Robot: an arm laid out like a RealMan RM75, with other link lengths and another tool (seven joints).
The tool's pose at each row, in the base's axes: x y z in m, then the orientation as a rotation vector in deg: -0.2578 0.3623 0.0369 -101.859 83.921 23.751; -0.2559 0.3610 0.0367 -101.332 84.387 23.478; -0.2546 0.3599 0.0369 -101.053 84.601 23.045; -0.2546 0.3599 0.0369 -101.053 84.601 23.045; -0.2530 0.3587 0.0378 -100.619 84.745 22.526; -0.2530 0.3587 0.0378 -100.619 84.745 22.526; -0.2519 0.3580 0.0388 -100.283 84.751 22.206; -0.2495 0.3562 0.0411 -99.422 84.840 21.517; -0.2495 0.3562 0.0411 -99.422 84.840 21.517; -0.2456 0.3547 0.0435 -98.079 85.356 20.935; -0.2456 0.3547 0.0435 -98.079 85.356 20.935; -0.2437 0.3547 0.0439 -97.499 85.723 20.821; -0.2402 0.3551 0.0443 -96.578 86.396 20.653; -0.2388 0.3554 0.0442 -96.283 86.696 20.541
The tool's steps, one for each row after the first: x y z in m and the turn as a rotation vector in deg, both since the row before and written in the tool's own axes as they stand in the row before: 0.0016 -0.0017 -0.0004 0.427 0.159 0.393; 0.0010 -0.0013 -0.0006 0.390 0.202 0.093; 0.0000 0.0000 0.0000 0.000 0.000 0.000; 0.0006 -0.0018 -0.0011 0.560 0.133 0.079; 0.0000 0.0000 0.0000 0.000 0.000 0.000; 0.0001 -0.0014 -0.0009 0.410 0.003 0.023; 0.0003 -0.0031 -0.0022 0.964 -0.006 0.150; 0.0000 0.0000 0.0000 0.000 0.000 0.000; 0.0005 -0.0045 -0.0016 1.152 -0.009 0.636; 0.0000 0.0000 0.0000 0.000 0.000 0.000; 0.0002 -0.0019 0.0003 0.390 0.022 0.411; 0.0003 -0.0034 0.0011 0.590 0.088 0.714; 0.0002 -0.0012 0.0007 0.203 0.108 0.260
